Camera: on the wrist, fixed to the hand. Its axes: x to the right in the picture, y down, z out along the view.
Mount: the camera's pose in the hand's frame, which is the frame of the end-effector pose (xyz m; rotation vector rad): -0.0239 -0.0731 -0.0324 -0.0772 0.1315 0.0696
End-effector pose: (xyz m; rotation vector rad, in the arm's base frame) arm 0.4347 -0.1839 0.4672 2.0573 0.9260 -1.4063
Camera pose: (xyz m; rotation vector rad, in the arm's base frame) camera 0.3935 -0.1193 0.5002 2.1231 0.9369 -1.1930
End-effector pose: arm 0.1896 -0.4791 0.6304 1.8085 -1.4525 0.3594
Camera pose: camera 0.2573 -0.4357 0.6081 1.6451 -1.4206 0.4430
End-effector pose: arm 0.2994 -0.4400 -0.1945 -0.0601 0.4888 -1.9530
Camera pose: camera 0.2379 -0.3836 -0.1933 0.0361 0.6447 -1.8772
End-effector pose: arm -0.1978 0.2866 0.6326 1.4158 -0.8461 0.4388
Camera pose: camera -0.1524 0.3125 0.5675 1.2752 -0.7989 0.5409
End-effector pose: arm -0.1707 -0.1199 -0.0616 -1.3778 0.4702 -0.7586
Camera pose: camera -0.2246 -0.1265 0.0017 -1.3810 0.6533 -0.7838
